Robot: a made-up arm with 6 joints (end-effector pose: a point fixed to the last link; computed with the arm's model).
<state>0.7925 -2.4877 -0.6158 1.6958 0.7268 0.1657</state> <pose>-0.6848 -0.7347 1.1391 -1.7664 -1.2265 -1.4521</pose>
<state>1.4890 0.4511 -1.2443 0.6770 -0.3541 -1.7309</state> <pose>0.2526 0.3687 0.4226 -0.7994 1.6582 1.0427</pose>
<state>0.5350 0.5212 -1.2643 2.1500 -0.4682 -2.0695</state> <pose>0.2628 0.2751 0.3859 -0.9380 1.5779 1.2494</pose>
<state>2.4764 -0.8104 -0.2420 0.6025 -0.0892 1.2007</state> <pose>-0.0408 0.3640 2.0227 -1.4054 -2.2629 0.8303</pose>
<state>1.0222 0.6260 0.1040 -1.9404 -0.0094 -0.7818</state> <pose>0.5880 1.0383 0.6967 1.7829 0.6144 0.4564</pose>
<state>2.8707 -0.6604 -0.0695 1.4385 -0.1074 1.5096</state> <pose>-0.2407 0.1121 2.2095 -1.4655 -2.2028 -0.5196</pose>
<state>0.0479 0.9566 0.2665 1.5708 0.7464 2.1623</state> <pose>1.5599 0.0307 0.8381 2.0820 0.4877 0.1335</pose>
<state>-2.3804 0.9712 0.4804 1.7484 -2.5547 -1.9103</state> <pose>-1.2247 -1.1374 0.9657 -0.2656 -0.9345 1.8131</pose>
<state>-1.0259 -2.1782 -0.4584 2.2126 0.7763 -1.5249</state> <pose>-0.3812 0.8212 1.3729 -2.3186 0.2679 -0.5970</pose>
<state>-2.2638 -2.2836 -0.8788 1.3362 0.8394 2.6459</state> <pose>0.3430 0.5345 1.3747 -0.5234 -0.7536 -0.0016</pose>
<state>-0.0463 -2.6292 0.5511 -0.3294 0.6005 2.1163</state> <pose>-1.3290 -0.2853 0.2297 0.3625 -0.9892 -2.4607</pose>
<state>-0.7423 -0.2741 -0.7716 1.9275 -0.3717 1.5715</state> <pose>0.6959 -0.5550 1.2754 1.3427 -1.3674 -0.8172</pose>
